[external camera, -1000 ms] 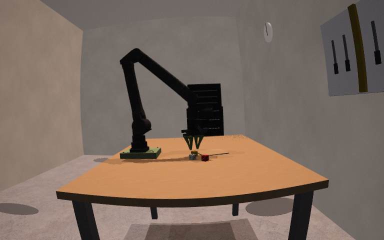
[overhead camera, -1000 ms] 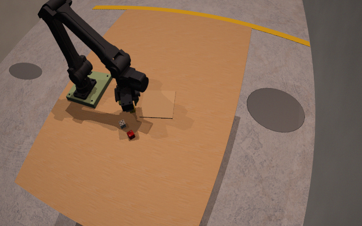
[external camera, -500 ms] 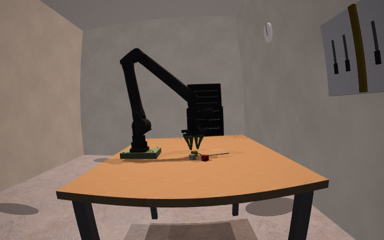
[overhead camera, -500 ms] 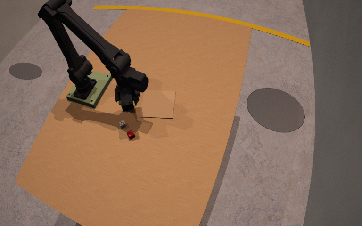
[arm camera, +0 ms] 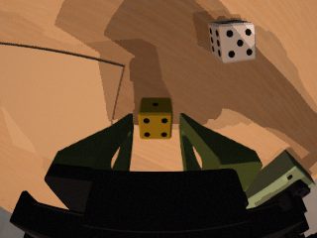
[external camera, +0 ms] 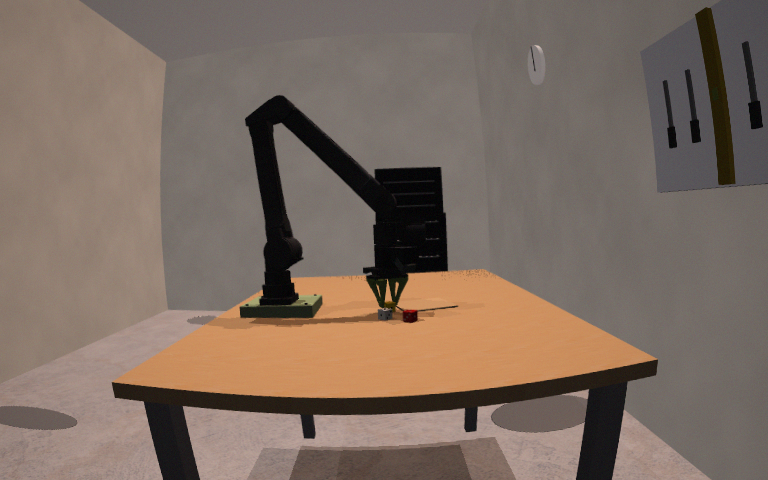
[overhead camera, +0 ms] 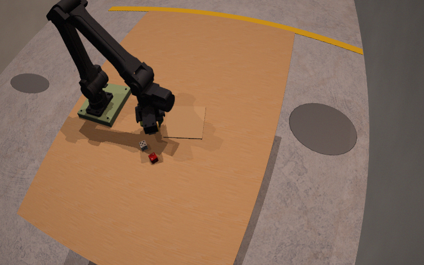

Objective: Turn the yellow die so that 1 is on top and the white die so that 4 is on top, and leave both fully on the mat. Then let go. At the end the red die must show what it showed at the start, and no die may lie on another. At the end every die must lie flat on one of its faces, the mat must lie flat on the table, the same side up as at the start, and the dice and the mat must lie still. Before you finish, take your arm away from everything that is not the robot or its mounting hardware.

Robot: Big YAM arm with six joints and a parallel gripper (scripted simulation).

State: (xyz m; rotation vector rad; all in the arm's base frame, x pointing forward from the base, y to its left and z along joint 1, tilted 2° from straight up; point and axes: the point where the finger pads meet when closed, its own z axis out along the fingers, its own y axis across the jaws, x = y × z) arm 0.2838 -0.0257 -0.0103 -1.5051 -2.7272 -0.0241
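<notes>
Right now the yellow die is 1 cm below my hand. From my hand the other things lie so: tan mat (9 cm ahead, 6 cm to the left, 2 cm below); then red die (5 cm ahead, 12 cm to the right, 1 cm below); then white die (1 cm behind, 8 cm to the right, 1 cm below).
</notes>
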